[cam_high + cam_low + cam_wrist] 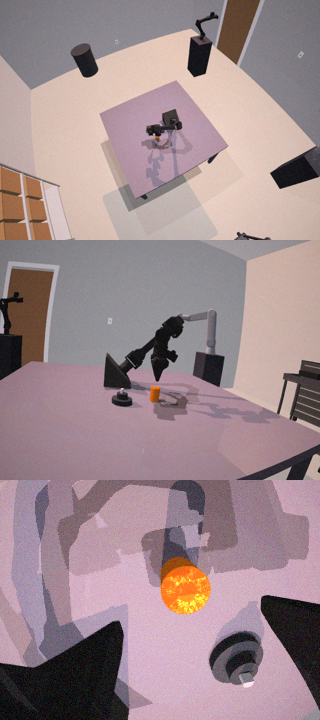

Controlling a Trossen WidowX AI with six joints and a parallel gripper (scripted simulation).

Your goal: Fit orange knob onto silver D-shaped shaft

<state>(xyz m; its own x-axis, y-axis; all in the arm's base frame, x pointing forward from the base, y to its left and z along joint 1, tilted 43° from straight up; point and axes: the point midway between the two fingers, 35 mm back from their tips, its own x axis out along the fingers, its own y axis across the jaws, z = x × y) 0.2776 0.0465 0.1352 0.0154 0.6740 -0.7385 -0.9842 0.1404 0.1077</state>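
Now: the orange knob 6 cm below my gripper tip. Also, from my gripper tip: round black pedestal 5 cm ahead, 15 cm to the right, 7 cm below.
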